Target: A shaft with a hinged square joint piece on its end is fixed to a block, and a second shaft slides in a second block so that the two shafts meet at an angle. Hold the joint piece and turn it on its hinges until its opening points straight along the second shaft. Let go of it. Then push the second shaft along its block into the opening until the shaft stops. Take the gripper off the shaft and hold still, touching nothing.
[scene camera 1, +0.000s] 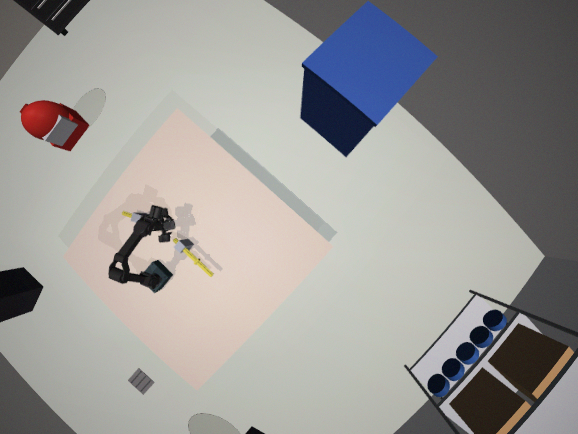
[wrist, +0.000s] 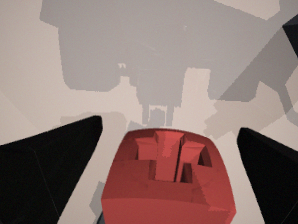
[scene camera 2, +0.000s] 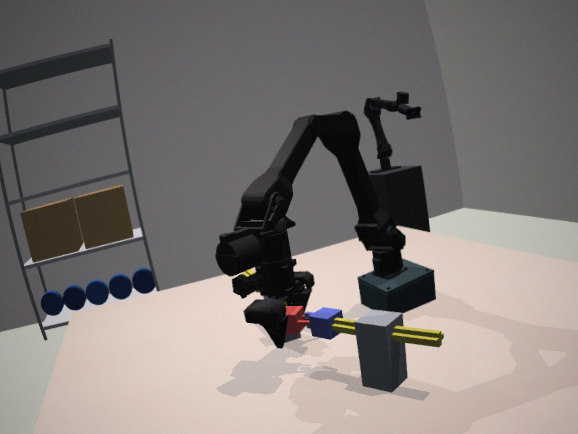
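Note:
My gripper (scene camera 2: 289,337), (wrist: 169,128): open, holding nothing. Red joint piece (wrist: 154,168) visible.

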